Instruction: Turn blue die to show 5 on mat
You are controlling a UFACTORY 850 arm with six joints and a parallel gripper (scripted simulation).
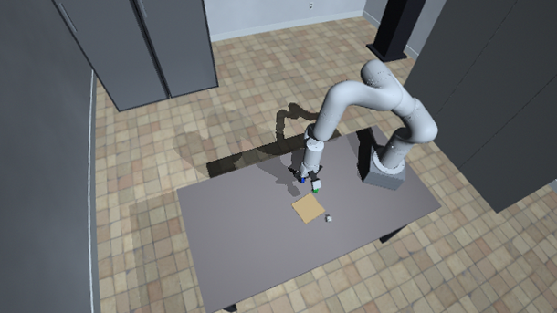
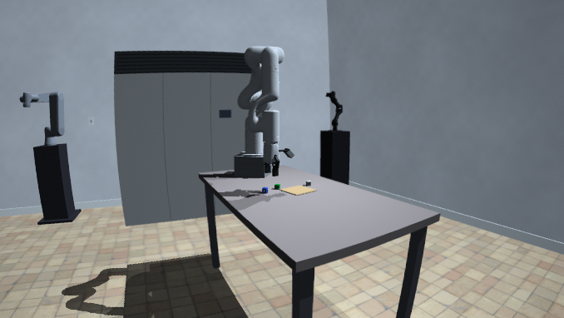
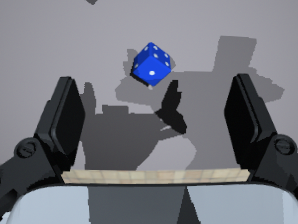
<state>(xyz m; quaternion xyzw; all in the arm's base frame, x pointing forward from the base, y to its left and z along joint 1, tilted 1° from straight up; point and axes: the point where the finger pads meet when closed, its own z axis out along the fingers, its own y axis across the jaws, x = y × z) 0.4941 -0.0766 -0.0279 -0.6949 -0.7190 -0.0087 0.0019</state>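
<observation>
Right now the blue die is 9 cm below my hand and 4 cm to the right of it. From my hand the other things lie so: white die: 24 cm to the left, 9 cm below, 4 cm behind; green die: 9 cm below, 5 cm to the left, 5 cm behind; mat: 14 cm to the left, 10 cm below, 4 cm ahead.
</observation>
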